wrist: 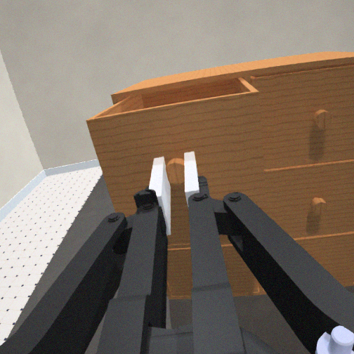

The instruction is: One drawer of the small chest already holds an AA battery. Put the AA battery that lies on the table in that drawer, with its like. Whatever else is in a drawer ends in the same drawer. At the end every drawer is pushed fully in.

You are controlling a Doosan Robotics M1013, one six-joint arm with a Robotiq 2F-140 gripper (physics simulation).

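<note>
The small wooden chest fills the middle and right of the wrist view. Its top left drawer is pulled partly out, and its open top shows a strip of the inside; no battery shows in the part that can be seen. My gripper is shut on the round knob of that drawer, with one white fingertip pad on each side of it. The right column's drawers that show look pushed in. The AA battery on the table does not show in this view.
Two more knobs stick out from the right column's drawers. A white perforated surface with a pale blue rim lies at the left. A grey wall stands behind the chest. A pale cylindrical part shows at the bottom right corner.
</note>
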